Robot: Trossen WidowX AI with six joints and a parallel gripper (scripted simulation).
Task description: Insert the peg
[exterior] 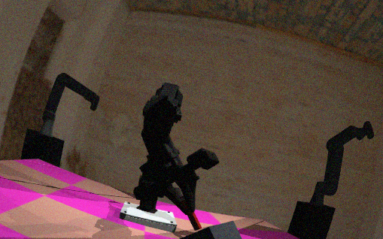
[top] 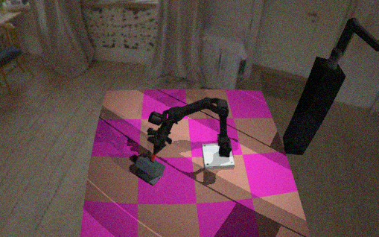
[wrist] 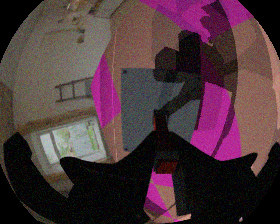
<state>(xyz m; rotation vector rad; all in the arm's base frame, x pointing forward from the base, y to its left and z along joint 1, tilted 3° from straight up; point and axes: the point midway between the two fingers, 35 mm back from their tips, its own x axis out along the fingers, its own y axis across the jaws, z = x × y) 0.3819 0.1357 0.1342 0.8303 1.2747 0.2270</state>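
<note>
My gripper tip is now 10 mm to the left of the red peg, 10 mm below it and 10 mm past it. From my gripper tip the other things lie so: sloped grey panel (60 mm below, 50 mm to the left, 20 mm ahead).
</note>
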